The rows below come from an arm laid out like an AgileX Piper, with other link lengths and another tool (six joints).
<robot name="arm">
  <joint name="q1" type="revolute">
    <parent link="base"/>
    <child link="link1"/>
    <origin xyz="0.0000 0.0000 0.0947" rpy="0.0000 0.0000 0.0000"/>
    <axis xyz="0 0 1"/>
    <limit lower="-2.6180" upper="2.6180"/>
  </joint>
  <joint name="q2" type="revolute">
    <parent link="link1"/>
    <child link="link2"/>
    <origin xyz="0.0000 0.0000 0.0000" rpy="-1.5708 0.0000 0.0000"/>
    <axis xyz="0 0 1"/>
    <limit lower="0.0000" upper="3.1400"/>
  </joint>
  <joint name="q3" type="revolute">
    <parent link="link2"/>
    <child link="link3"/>
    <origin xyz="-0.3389 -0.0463 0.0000" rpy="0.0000 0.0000 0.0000"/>
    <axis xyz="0 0 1"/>
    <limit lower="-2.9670" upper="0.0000"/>
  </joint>
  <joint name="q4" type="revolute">
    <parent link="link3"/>
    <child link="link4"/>
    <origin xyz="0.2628 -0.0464 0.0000" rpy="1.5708 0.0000 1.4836"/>
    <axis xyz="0 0 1"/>
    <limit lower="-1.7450" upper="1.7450"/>
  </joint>
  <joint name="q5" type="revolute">
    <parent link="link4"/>
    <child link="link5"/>
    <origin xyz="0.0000 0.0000 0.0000" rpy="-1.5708 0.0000 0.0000"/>
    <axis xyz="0 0 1"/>
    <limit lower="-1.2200" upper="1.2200"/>
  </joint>
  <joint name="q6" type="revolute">
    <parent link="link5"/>
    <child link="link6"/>
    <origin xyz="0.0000 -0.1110 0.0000" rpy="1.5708 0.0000 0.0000"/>
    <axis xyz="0 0 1"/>
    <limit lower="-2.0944" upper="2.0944"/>
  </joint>
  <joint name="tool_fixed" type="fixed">
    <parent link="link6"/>
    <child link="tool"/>
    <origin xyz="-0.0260 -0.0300 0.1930" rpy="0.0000 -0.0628 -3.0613"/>
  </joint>
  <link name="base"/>
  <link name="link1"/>
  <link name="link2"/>
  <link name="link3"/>
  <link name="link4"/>
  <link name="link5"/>
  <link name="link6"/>
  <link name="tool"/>
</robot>
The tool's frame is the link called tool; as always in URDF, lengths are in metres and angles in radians.
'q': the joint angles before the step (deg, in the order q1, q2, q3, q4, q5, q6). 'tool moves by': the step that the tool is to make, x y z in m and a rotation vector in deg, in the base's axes. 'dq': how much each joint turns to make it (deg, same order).
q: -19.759, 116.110, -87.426, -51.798, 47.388, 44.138
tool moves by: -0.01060, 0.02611, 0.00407, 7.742, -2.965, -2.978
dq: 0.000, -3.112, -1.677, 11.837, 3.037, -4.601
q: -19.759, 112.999, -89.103, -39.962, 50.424, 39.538
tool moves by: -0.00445, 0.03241, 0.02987, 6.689, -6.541, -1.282
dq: 0.000, -5.975, -0.243, 10.317, 1.280, -2.835
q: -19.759, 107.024, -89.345, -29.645, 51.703, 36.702
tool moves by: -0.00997, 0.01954, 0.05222, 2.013, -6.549, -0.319
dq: 0.000, -6.972, -0.040, 4.878, 1.202, -1.264
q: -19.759, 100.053, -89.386, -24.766, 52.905, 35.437
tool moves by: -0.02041, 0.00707, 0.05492, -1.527, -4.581, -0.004
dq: -0.112, -6.585, 0.002, 0.720, 1.553, -1.027
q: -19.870, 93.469, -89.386, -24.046, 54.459, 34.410
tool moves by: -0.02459, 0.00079, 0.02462, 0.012, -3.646, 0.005
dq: -2.316, -5.715, 3.287, 2.673, -1.773, -2.136
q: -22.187, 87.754, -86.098, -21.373, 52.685, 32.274
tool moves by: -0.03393, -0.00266, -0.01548, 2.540, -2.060, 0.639
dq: -6.173, -5.896, 8.933, 7.838, -5.656, -6.872
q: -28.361, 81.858, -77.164, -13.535, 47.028, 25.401
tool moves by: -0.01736, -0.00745, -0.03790, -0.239, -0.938, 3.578
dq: -6.875, -3.169, 11.882, 9.674, -11.150, -13.418
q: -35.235, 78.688, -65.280, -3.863, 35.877, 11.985
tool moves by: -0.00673, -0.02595, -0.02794, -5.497, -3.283, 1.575
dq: -5.701, -0.047, 11.974, 9.358, -17.932, -14.880
